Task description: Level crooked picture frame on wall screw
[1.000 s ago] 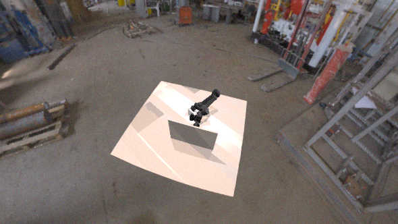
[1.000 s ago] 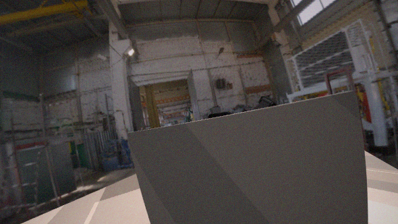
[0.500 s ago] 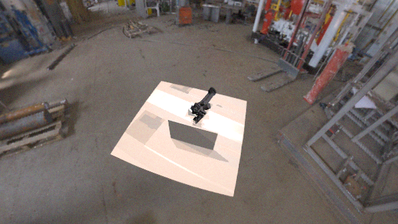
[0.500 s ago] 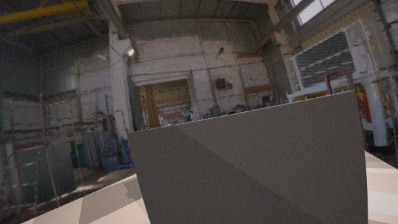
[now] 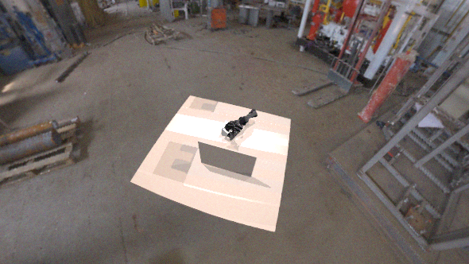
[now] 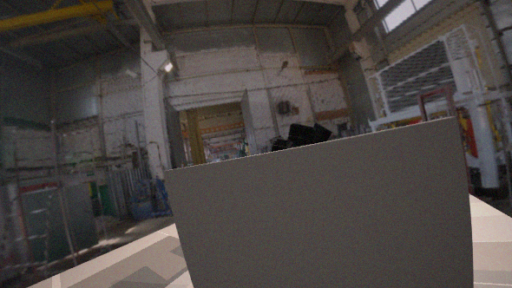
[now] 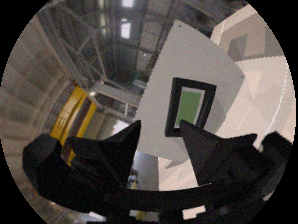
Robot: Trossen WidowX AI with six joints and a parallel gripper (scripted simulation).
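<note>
My gripper tip is 12 cm short of the picture frame, 1 cm to the left of it and 10 cm above it. Round my gripper tip: wall panel (13 cm ahead, 12 cm below).
</note>
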